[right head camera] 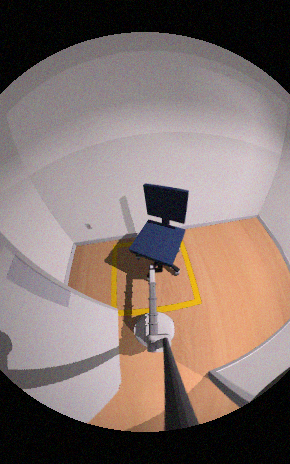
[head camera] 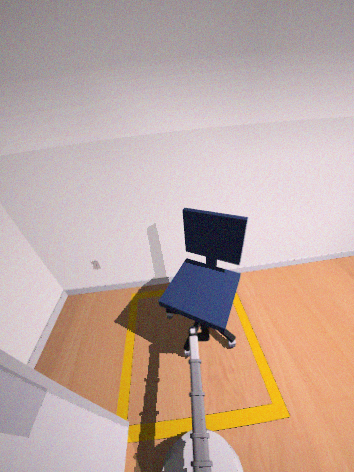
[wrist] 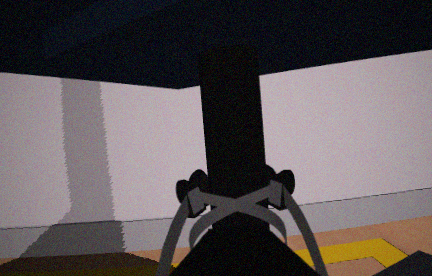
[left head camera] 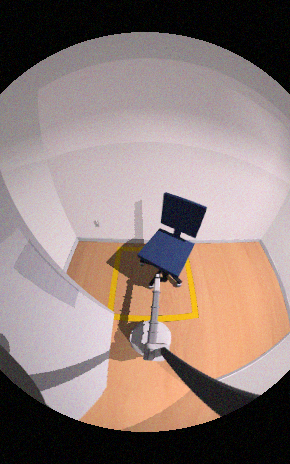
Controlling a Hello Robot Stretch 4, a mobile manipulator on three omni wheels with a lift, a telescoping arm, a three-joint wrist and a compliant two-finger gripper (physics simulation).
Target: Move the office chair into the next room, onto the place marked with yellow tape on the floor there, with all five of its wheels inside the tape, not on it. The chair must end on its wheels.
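Frame: origin at the robot's base, x ahead, y left, z up, level; metres.
Where they show: gripper, fingertip midpoint: [wrist: 228, 182].
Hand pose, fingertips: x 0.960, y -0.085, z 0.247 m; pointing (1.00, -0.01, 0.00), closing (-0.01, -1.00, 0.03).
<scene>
After its pixels a point has its place.
The office chair [head camera: 202, 292] @[y -0.092, x 0.875, z 0.443 m] [left head camera: 167, 252] @[y -0.090, x 0.874, z 0.443 m] [right head camera: 159, 241] @[y -0.106, x 0.886, z 0.443 m] has a blue seat and dark backrest and stands upright. In the wrist view its black column [wrist: 232, 115] @[y -0.093, x 0.903, z 0.311 m] runs down from the seat's underside. My gripper [wrist: 228, 182] @[y -0.085, x 0.960, z 0.246 m] is shut on that column below the seat; the head views do not show its fingers clearly. The yellow tape [head camera: 250, 415] @[y -0.327, x 0.267, z -0.026 m] [left head camera: 180, 317] @[y -0.341, x 0.256, z -0.026 m] [right head camera: 175, 306] @[y -0.249, x 0.255, z -0.026 m] [wrist: 345, 250] @[y -0.350, x 1.303, z -0.026 m] forms a rectangle around the chair's base. The near wheels that show, such as the right one [head camera: 231, 344] @[y -0.293, x 0.668, z 0.042 m], are inside the tape. The far wheels are hidden by the seat.
A white wall end [head camera: 85, 430] @[y 0.438, x 0.162, z 0.587 m] [left head camera: 75, 350] @[y 0.421, x -0.138, z 0.798 m] [right head camera: 75, 340] @[y 0.424, x -0.086, z 0.814 m] stands close at the left, by the tape's near left corner. The back wall [head camera: 125, 200] @[y 0.452, x 1.358, z 1.000 m] rises behind the far tape. My round white base [head camera: 222, 450] @[y -0.107, x 0.119, z 0.186 m] [left head camera: 164, 335] @[y -0.131, x 0.038, z 0.187 m] [right head camera: 167, 327] @[y -0.133, x 0.018, z 0.186 m] is just outside the near tape. Another wall end [right head camera: 255, 360] @[y -1.030, x -0.638, z 0.287 m] stands at lower right.
</scene>
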